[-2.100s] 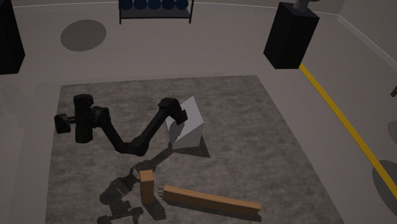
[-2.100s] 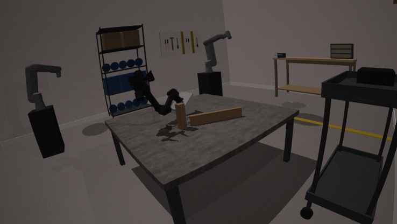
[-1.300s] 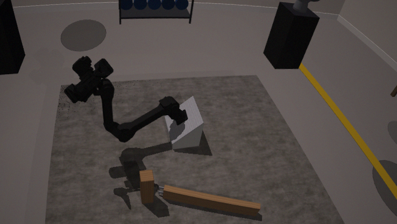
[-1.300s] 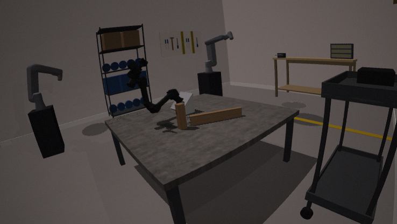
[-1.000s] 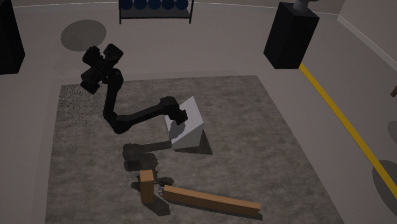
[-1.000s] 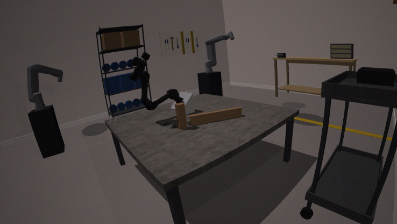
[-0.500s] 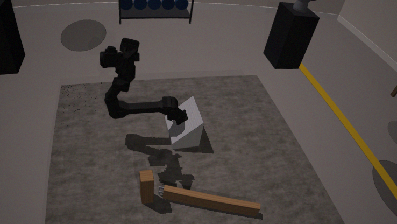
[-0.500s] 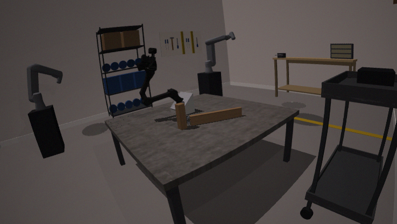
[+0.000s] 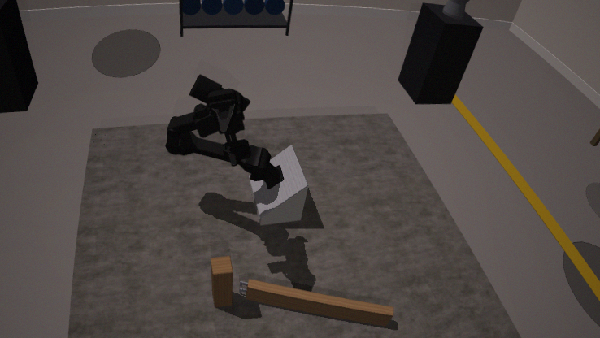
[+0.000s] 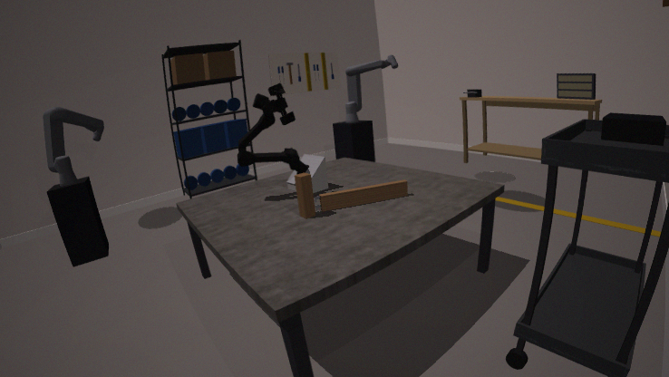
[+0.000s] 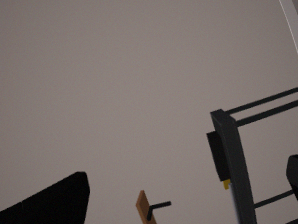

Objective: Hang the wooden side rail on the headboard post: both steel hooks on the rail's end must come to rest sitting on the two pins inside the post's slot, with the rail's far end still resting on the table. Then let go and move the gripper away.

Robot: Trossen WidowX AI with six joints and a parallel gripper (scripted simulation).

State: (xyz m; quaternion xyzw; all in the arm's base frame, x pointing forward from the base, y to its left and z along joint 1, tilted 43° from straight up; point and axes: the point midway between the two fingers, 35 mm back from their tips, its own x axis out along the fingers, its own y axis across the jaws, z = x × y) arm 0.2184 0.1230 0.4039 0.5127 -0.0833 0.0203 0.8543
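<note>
The wooden headboard post lies 90 mm ahead of my gripper tip, 20 mm to the right of it and 400 mm below it.
</note>
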